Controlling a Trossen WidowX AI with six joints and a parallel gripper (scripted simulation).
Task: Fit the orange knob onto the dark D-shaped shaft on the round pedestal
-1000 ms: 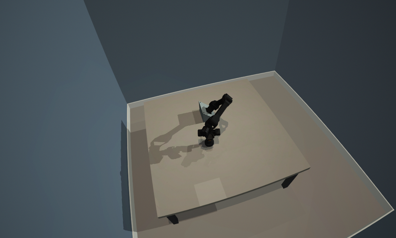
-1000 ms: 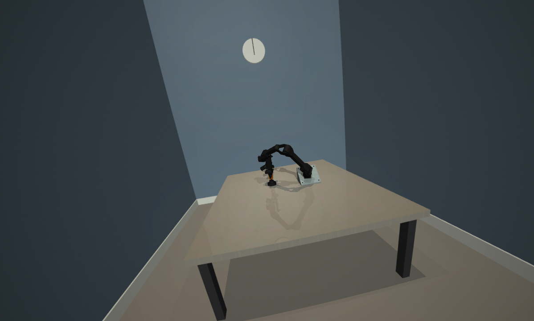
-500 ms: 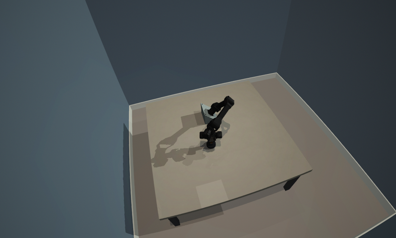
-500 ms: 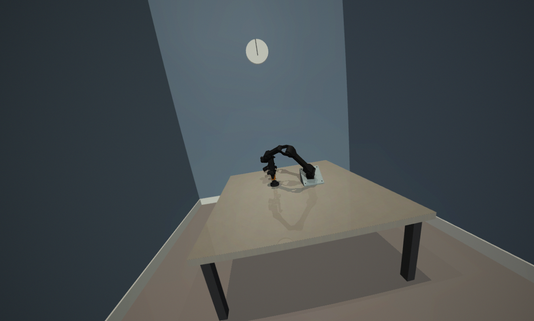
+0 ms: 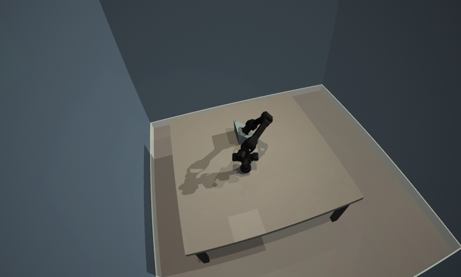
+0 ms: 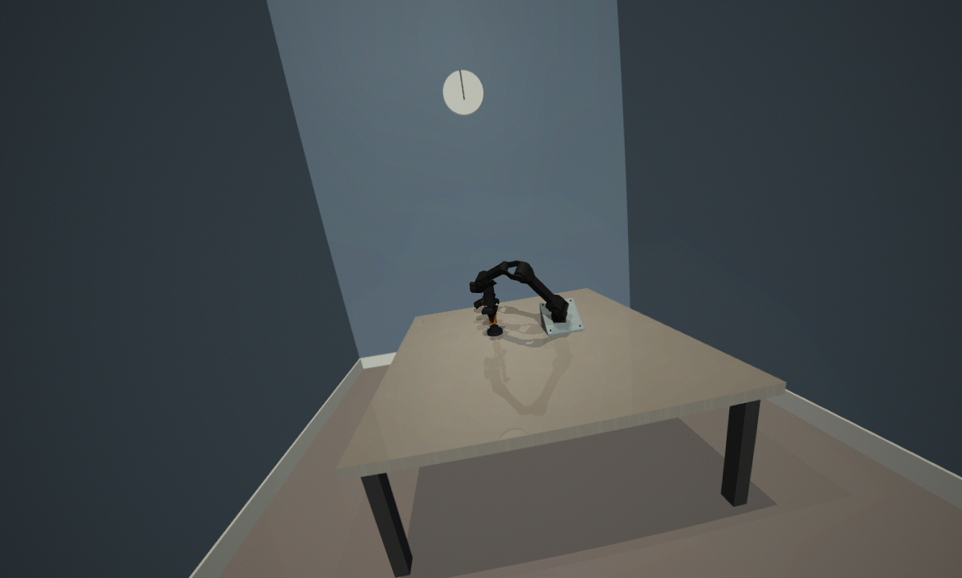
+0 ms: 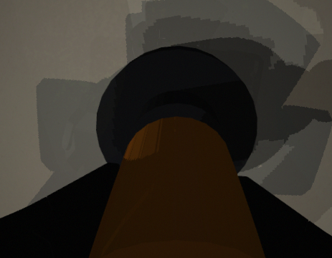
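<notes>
The orange knob is 20 mm above my gripper tip. The rest, counted from my gripper tip: dark round pedestal: 40 mm below.
</notes>
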